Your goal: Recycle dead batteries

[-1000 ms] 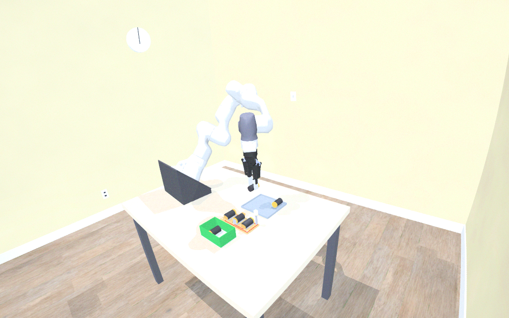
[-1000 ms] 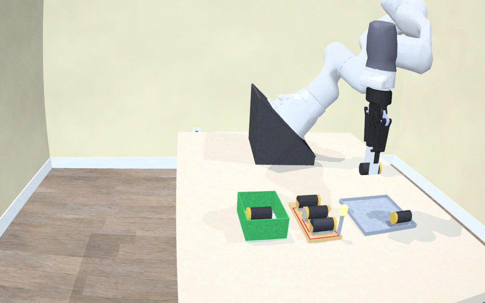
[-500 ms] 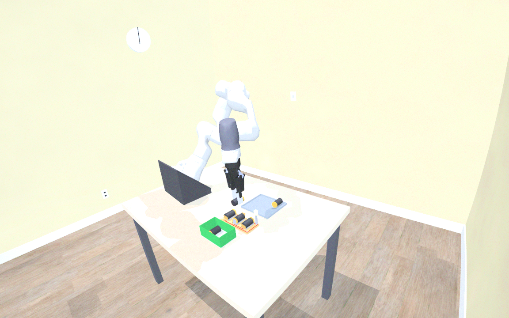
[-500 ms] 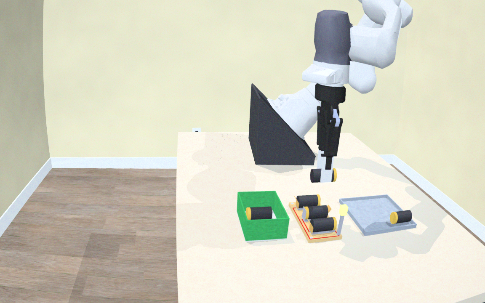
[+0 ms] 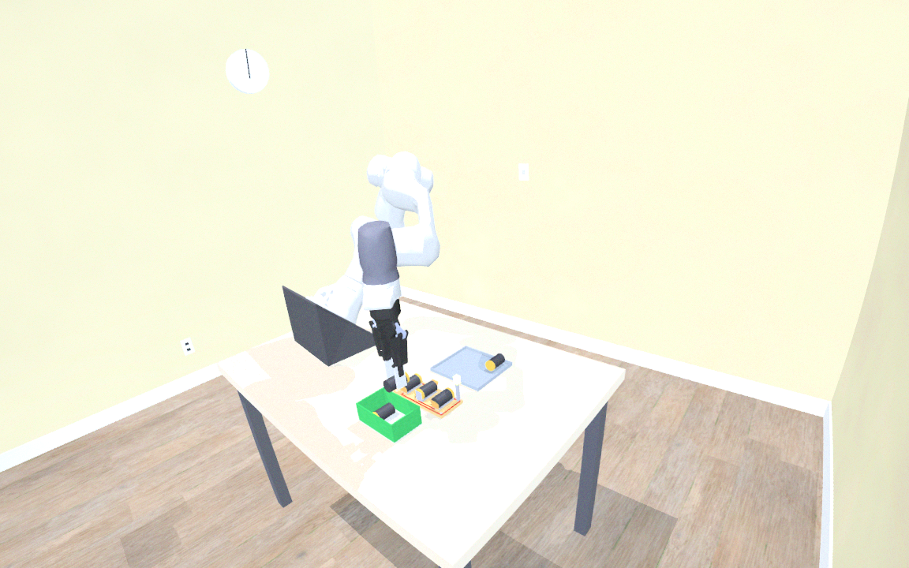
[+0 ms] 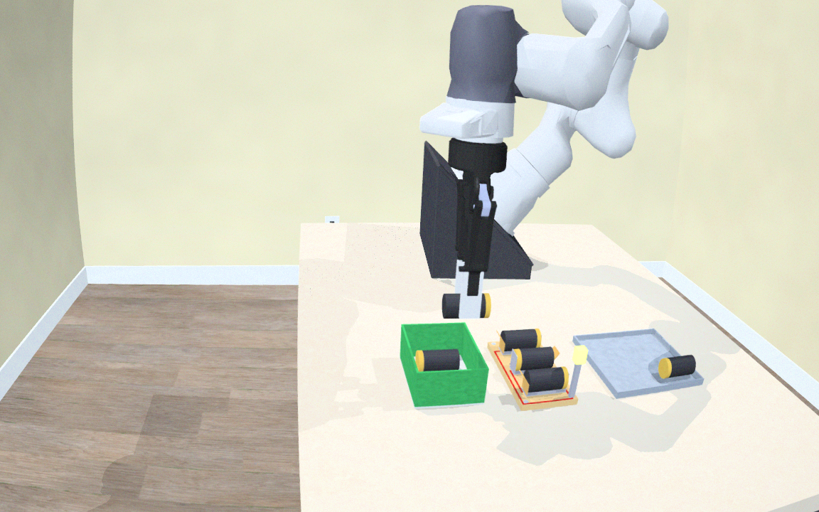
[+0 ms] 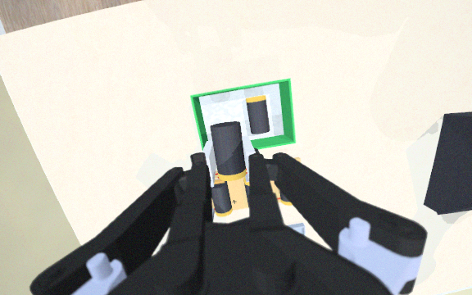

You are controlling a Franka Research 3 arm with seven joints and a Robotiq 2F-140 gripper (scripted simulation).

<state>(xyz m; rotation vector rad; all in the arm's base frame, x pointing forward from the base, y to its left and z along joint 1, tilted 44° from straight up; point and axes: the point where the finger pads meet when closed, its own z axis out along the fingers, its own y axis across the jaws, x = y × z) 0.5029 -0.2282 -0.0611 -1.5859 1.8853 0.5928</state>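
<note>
Now: the green recycling box 140 mm below my hand, 30 mm behind it and 20 mm to the right of it. From my hand the other things lie so: grey tray: 330 mm to the left, 160 mm below.
</note>
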